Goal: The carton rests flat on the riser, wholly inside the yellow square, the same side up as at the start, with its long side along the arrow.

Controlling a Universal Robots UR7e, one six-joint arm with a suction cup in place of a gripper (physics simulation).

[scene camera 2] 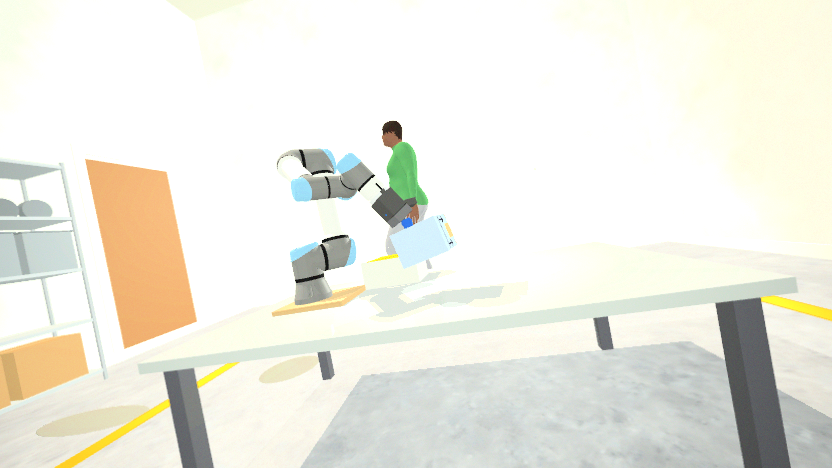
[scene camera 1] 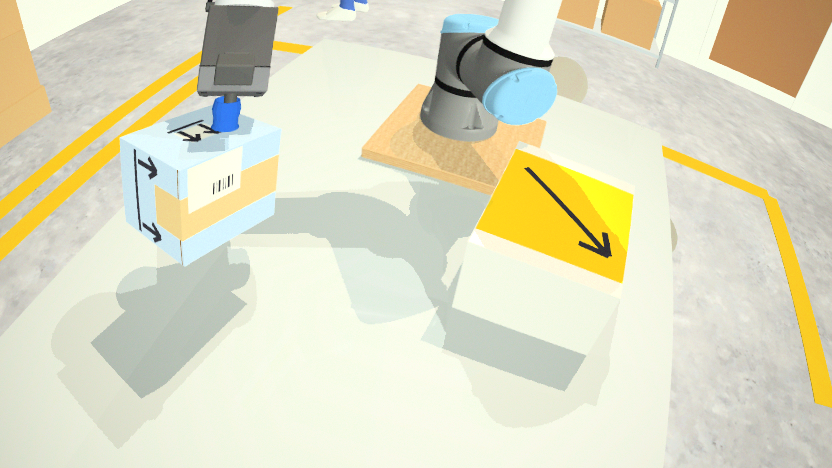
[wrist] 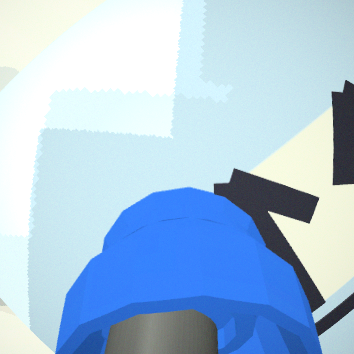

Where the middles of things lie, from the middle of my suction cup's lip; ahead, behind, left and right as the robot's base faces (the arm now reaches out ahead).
Scene:
The carton (scene camera 1: 187, 188) lies 50 mm ahead of my suction cup, 10 mm to the right of it and 60 mm below it. Round my suction cup: white riser (scene camera 1: 547, 258) 250 mm behind, 350 mm to the left, 180 mm below.

